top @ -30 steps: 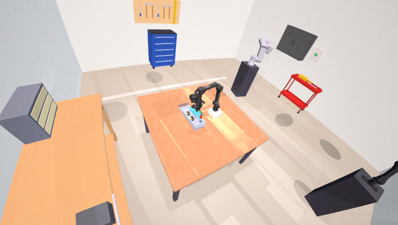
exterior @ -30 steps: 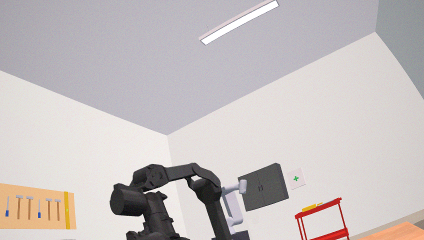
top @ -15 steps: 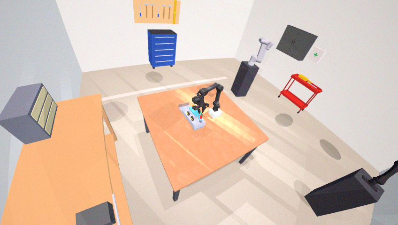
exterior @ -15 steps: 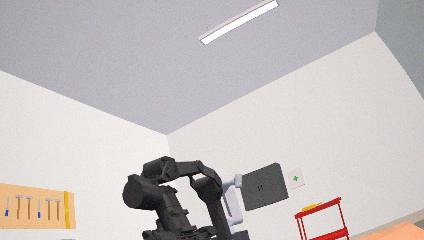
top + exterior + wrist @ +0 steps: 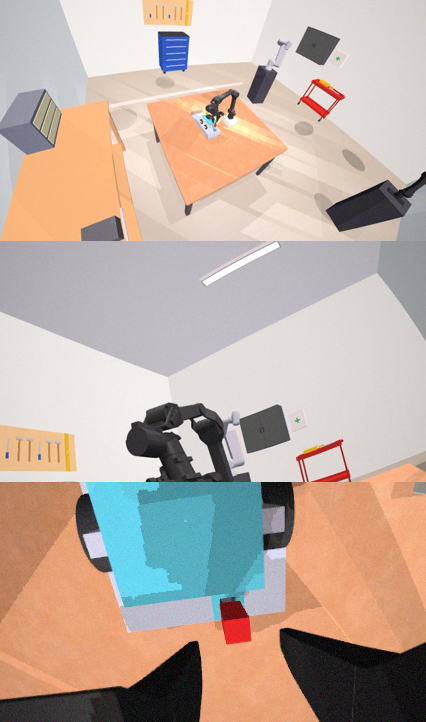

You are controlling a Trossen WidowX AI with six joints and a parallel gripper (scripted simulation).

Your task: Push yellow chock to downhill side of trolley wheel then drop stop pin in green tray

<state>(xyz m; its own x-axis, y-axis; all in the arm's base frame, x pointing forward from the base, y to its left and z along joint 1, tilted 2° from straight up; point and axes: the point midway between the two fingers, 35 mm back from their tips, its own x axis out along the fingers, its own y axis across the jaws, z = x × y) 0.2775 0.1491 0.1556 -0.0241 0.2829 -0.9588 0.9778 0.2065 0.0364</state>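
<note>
My gripper tip is now 50 mm above the red-headed stop pin and 20 mm to the right of it. Also, from my gripper tip: yellow chock: 200 mm to the right, 100 mm below, 10 mm ahead; then trolley: 80 mm to the right, 70 mm below, 40 mm ahead; then grey ramp: 140 mm below, 90 mm to the right, 40 mm ahead.
</note>
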